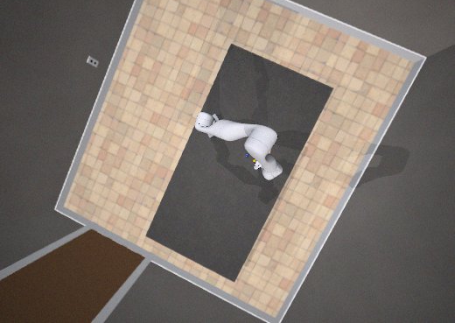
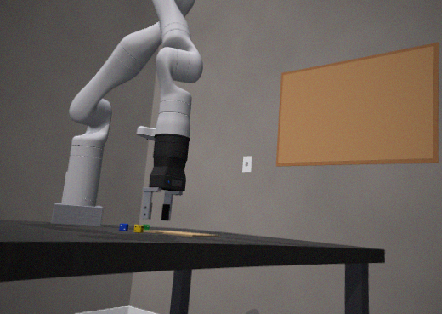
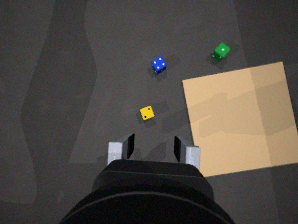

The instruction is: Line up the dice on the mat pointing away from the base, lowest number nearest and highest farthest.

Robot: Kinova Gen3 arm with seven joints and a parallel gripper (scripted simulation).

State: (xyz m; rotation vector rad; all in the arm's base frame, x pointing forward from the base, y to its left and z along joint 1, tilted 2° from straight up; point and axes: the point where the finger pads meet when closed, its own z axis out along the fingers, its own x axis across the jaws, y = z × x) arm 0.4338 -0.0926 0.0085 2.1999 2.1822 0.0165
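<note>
My hand is 4 cm past the yellow die, 1 cm to the left of it and 4 cm above it. Round my hand: green die: 13 cm behind, 9 cm to the left, 4 cm below; then blue die: 11 cm behind, 4 cm below; then mat: 3 cm behind, 12 cm to the left, 5 cm below.
</note>
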